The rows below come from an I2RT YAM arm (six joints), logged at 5 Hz.
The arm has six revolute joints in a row. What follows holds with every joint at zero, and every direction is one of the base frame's.
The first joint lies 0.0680 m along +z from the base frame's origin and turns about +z.
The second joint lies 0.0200 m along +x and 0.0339 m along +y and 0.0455 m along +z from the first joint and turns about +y.
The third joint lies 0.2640 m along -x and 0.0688 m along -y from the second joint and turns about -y.
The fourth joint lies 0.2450 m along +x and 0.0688 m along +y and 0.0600 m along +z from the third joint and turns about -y.
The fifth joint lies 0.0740 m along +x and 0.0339 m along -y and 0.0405 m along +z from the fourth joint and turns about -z.
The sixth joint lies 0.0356 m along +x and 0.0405 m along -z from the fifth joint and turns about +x.
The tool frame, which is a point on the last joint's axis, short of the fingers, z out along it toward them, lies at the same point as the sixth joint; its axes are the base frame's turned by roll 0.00, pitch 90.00 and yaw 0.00 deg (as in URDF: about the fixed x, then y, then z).
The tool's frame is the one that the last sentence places.
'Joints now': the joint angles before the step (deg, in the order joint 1, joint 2, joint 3, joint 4, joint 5, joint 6). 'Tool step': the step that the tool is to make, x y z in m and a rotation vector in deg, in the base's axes. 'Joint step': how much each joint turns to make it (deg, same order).
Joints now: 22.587 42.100 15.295 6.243 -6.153 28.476
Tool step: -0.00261 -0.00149 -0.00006 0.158 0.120 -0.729
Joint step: 0.003 -1.317 -0.267 -1.056 0.618 0.439
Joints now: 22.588 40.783 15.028 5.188 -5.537 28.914
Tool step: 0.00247 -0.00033 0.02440 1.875 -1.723 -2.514
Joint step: -0.001 -1.142 4.388 -3.073 2.017 1.847
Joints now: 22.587 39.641 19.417 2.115 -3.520 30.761
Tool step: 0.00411 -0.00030 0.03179 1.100 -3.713 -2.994
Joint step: 0.000 -0.007 5.625 -1.764 2.989 0.440
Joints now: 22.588 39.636 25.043 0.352 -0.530 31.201
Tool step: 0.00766 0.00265 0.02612 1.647 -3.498 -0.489
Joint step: -0.086 2.195 4.748 1.311 0.355 0.262
